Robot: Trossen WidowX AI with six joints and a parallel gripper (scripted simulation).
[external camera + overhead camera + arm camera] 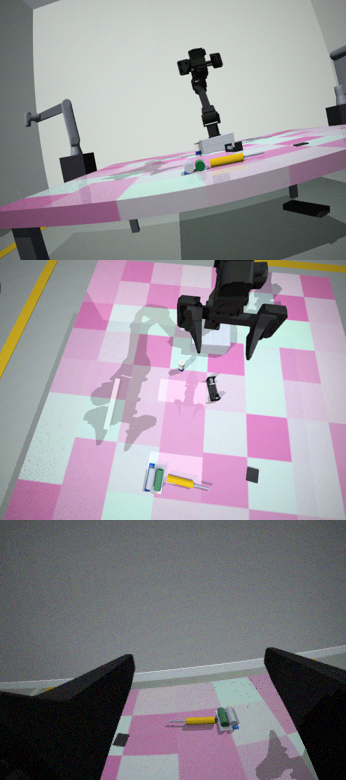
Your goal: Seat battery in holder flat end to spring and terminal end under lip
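The battery lies 140 mm behind my gripper tip, 80 mm to the right of it and 350 mm below it. The rest, counted from my gripper tip: yellow-handled screwdriver (280 mm ahead, 30 mm to the left, 370 mm below).
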